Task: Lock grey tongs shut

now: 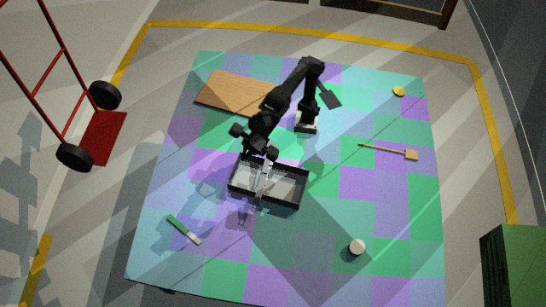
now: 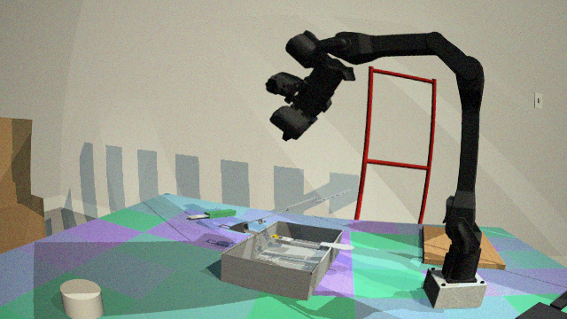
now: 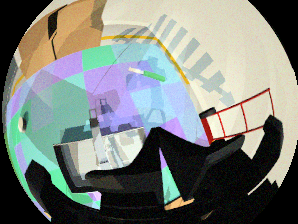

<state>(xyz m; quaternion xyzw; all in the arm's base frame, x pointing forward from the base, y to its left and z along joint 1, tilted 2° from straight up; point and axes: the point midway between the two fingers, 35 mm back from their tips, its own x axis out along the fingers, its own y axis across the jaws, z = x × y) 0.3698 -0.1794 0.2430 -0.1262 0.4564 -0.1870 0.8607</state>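
My gripper tip is 50 mm past the grey roasting tin, 90 mm to the right of it and 220 mm above it. From my gripper tip the other things lie so: white cylinder: 160 mm ahead, 490 mm to the left, 230 mm below; then wooden board: 500 mm behind, 170 mm to the right, 240 mm below; then green-handled tool: 240 mm ahead, 190 mm to the right, 240 mm below.
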